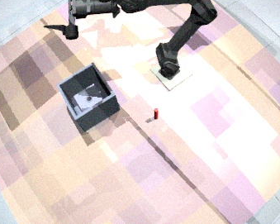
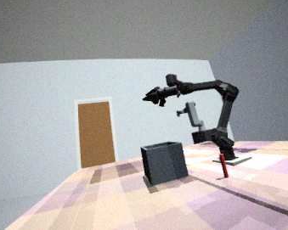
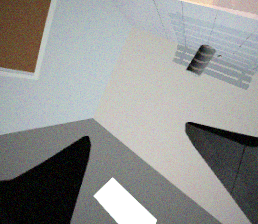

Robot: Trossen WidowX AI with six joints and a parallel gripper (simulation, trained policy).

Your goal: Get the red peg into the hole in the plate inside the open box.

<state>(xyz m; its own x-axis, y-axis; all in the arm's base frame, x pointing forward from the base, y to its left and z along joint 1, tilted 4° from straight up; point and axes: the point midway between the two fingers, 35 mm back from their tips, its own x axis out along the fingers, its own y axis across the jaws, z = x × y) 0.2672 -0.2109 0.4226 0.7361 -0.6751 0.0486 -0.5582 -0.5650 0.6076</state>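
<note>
Now: the red peg 10 cm behind my gripper tip, 35 cm to the left of it and 39 cm below it. From my gripper tip the other things lie so: pale plate: 3 cm ahead, 13 cm to the left, 39 cm below.
</note>
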